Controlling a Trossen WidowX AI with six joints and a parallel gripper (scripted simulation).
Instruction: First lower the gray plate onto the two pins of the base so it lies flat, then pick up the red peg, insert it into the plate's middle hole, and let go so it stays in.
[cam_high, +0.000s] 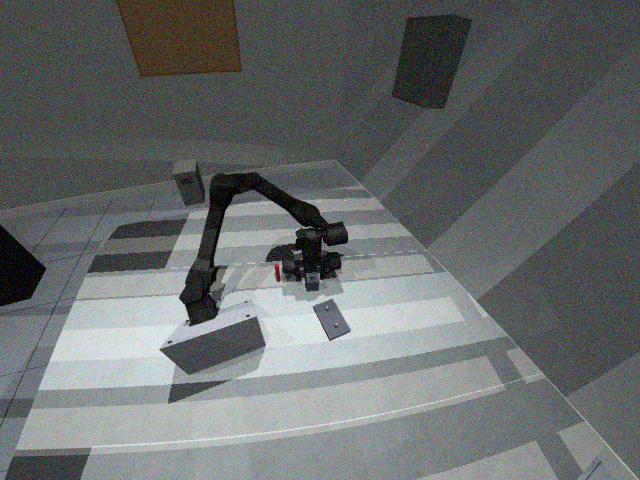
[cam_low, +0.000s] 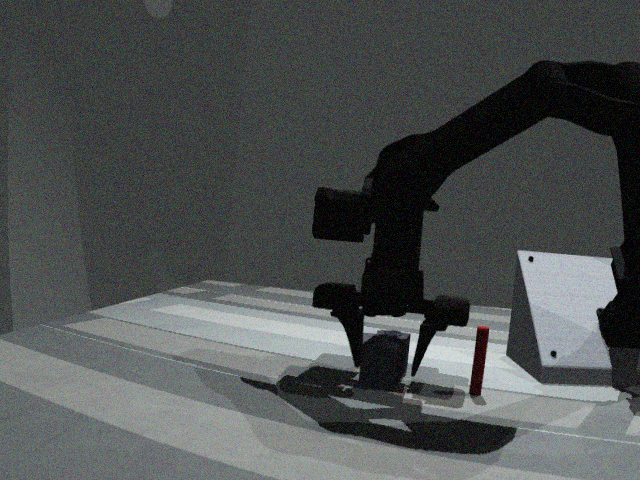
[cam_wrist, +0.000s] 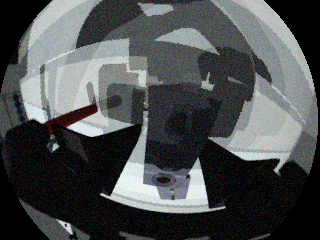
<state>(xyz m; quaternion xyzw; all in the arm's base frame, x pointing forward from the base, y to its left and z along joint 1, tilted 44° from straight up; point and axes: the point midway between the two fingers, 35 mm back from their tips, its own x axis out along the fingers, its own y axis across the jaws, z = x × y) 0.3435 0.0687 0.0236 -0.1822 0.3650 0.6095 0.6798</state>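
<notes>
Now: gripper tip 16 cm to the left of the base. Also, from my gripper tip: red peg (11 cm behind, 4 cm to the left, 3 cm above); gray plate (3 cm above).
</notes>
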